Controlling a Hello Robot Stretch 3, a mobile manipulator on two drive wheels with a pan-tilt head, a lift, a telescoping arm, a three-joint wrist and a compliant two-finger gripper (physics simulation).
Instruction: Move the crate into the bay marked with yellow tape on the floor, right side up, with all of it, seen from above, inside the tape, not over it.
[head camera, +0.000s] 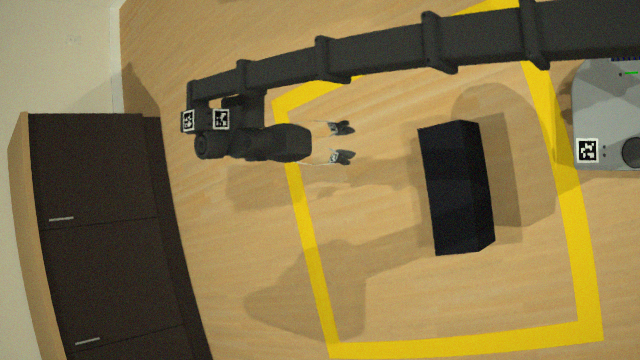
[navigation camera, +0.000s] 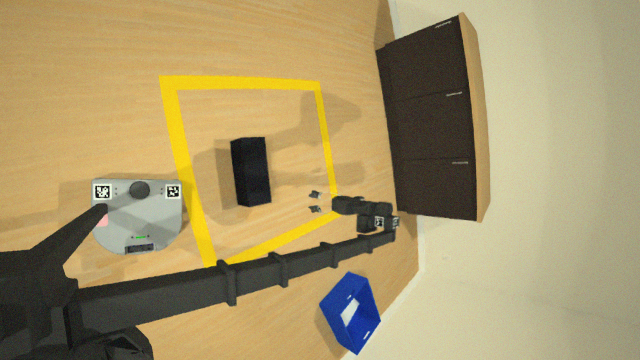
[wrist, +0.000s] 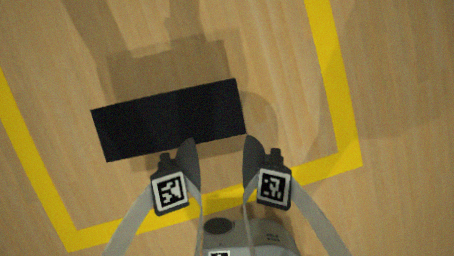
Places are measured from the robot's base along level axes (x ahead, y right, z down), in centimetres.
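Where they show: gripper, between the fingertips: (head camera: 351, 142) (navigation camera: 310, 201); robot's base, origin of its link: (head camera: 633, 151) (navigation camera: 139, 189).
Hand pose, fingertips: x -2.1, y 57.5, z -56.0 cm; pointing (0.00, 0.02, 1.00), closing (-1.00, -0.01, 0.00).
Note:
Things, the pixels of their top centre, and the offset from my fingertips. "*": a spot on its surface instead.
- blue open crate, centre of its top: (navigation camera: 362, 318) dx -108.4, dy +89.5, dz +34.0 cm
- yellow tape, a spot on its surface: (head camera: 450, 347) * dx +68.0, dy -0.1, dz +56.0 cm
- long black box, centre of its top: (head camera: 448, 189) (navigation camera: 256, 171) dx +12.4, dy -3.7, dz +39.9 cm
A blue open crate (navigation camera: 367, 300) with slots and a white patch inside is on the floor outside the bay, near the wall, in the navigation view. Its resting side is hard to tell. The yellow tape (head camera: 450, 347) (navigation camera: 240, 82) (wrist: 331, 75) outlines the bay. A long black box (head camera: 457, 190) (navigation camera: 252, 172) (wrist: 170, 120) is inside the tape, with no opening visible. My gripper (head camera: 345, 143) (navigation camera: 315, 202) (wrist: 220, 155) is open, with nothing between its fingers. It hangs above the bay near one corner on the cabinet side, apart from the black box and pointing back toward my base.
My grey base (head camera: 605, 110) (navigation camera: 145, 220) stands against the tape's near side. My extended arm (head camera: 380, 50) (navigation camera: 175, 287) crosses one bay edge, between the bay and the blue crate. A dark cabinet (head camera: 100, 170) (navigation camera: 430, 125) stands by the wall beyond the bay.

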